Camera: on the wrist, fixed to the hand. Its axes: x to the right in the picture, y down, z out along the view.
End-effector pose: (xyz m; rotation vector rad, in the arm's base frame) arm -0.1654 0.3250 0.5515 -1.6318 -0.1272 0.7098
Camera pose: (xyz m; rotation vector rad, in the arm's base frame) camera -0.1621 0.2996 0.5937 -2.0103 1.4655 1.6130
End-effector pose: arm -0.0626 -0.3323 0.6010 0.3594 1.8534 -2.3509
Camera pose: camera -0.0445 -0.3014 0.6351 1.4499 1.1470 -0.8524
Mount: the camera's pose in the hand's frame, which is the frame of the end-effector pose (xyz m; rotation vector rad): -0.0249 -0.0350 -0.0244 -0.4017 0.3088 1.5756
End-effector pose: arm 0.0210 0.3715 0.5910 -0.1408 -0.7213 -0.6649
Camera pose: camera -0.0003 0.3485 0.5529 -0.8447 -0.0189 0.6932
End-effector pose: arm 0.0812 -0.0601 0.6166 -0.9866 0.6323 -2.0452
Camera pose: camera 0.0569 -0.0171 0.6160 -0.1021 1.4042 -0.6272
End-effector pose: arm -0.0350 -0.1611 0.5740 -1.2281 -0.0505 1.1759
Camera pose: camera -0.0088 -0.1912 0.6032 1.7840 -1.1320 -2.2932
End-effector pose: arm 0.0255 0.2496 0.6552 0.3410 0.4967 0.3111
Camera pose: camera -0.0005 0.2149 0.6316 0.2257 0.3582 1.9853
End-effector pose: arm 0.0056 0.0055 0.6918 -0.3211 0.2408 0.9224
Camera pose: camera 0.0178 -0.0416 0.6835 -0.6584 0.6222 2.4982
